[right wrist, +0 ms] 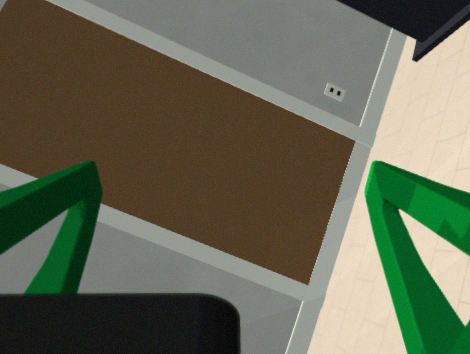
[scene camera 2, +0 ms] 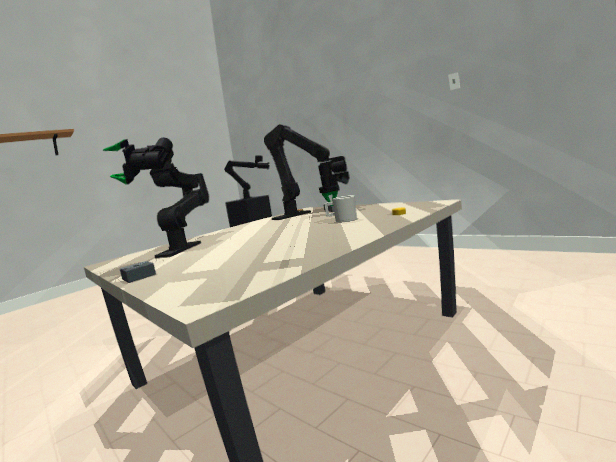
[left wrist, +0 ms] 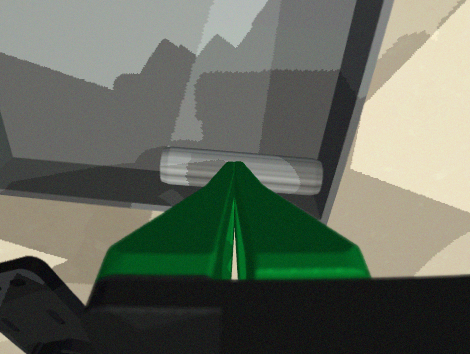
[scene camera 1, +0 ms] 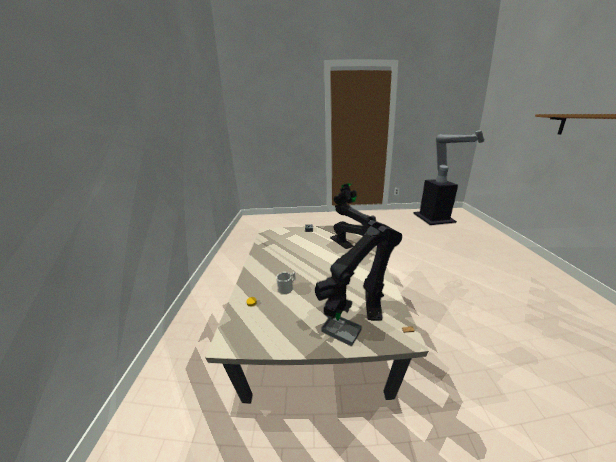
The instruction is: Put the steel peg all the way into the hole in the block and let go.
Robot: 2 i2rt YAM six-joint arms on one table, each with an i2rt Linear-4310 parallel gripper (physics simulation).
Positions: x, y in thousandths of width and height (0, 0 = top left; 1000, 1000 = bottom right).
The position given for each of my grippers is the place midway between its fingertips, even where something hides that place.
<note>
My left gripper (left wrist: 499, 496) is shut, holding nothing. Also in view: a steel peg (left wrist: 418, 473). My right gripper (scene camera 2: 175, 354) is open, with nothing in its grasp. Further things: a grey tray (left wrist: 207, 275).
My right gripper shows as well in the right wrist view (right wrist: 497, 499). The right wrist view does not show the steel peg: it is out of frame. Scene camera 2 misses the steel peg, which is hidden by the grey tray.
</note>
